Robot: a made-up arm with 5 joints. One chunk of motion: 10 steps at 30 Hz.
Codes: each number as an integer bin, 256 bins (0 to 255) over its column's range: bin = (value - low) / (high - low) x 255, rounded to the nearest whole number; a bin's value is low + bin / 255 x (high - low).
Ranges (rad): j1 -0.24..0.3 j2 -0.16..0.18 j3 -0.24..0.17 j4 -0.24..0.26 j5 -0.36..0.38
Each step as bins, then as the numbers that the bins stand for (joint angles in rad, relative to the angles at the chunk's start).
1 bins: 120 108 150 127 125
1 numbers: 0.0141 -0.0160 0.0012 0.0090 0.0027
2 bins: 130 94 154 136 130
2 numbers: 0.0353 -0.0347 0.0076 0.0267 0.0173
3 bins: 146 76 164 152 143
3 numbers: 0.0692 -0.0587 0.0237 0.0580 0.0550
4 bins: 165 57 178 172 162
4 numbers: 0.1094 -0.0840 0.0462 0.0973 0.1101
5 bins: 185 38 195 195 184
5 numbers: 0.1518 -0.1093 0.0735 0.1424 0.1740
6 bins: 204 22 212 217 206
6 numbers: 0.1920 -0.1307 0.1009 0.1855 0.2378
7 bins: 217 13 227 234 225
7 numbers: 0.2195 -0.1427 0.1250 0.2188 0.2929
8 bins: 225 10 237 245 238
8 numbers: 0.2365 -0.1467 0.1411 0.2404 0.3307
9 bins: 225 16 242 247 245
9 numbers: 0.2365 -0.1387 0.1491 0.2443 0.3510
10 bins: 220 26 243 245 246
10 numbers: 0.2259 -0.1253 0.1507 0.2404 0.3539
